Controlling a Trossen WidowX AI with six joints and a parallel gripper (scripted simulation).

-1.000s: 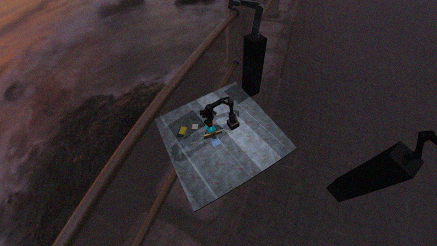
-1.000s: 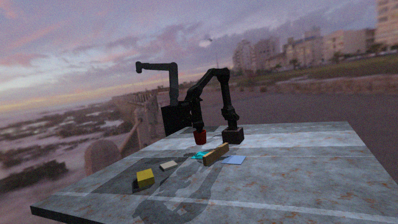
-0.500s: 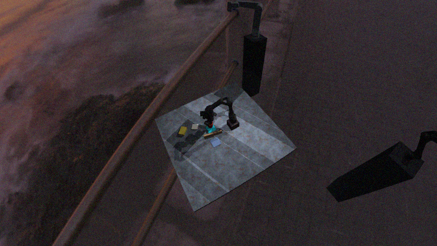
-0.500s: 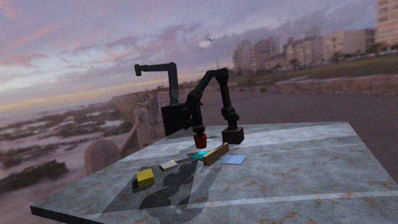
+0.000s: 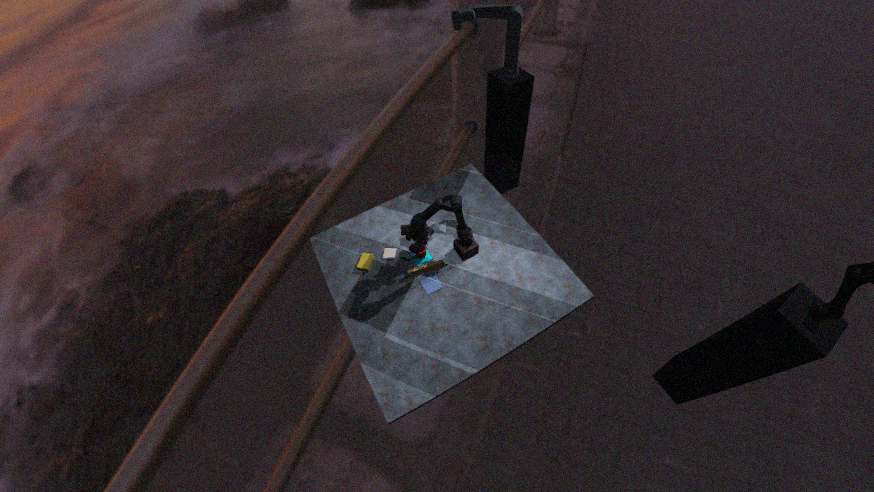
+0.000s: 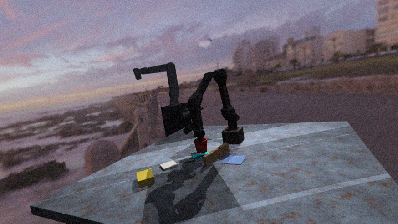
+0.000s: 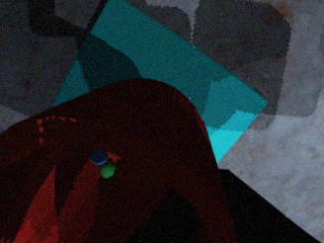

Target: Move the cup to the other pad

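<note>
Right now the teal pad is 7 cm below my gripper tip, 3 cm ahead of it and 2 cm to the left of it. Also, from my gripper tip: red cup: 3 cm ahead, 1 cm to the left; then white flat tile: 19 cm ahead, 11 cm to the right, 5 cm below; then wooden bar: 12 cm to the left, 5 cm ahead, 4 cm below.
</note>
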